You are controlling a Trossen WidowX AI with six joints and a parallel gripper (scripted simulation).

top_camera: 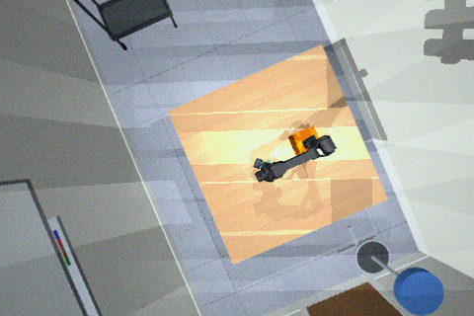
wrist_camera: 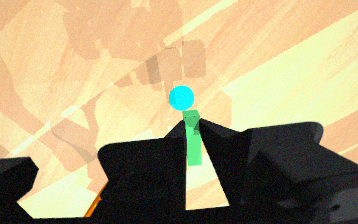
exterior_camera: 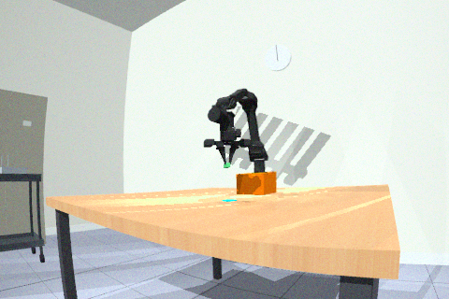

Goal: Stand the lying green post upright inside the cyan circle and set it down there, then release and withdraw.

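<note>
My gripper tip is now 140 mm above the cyan circle. Also, from my gripper tip: green post: 20 mm behind, 10 mm to the right.
</note>
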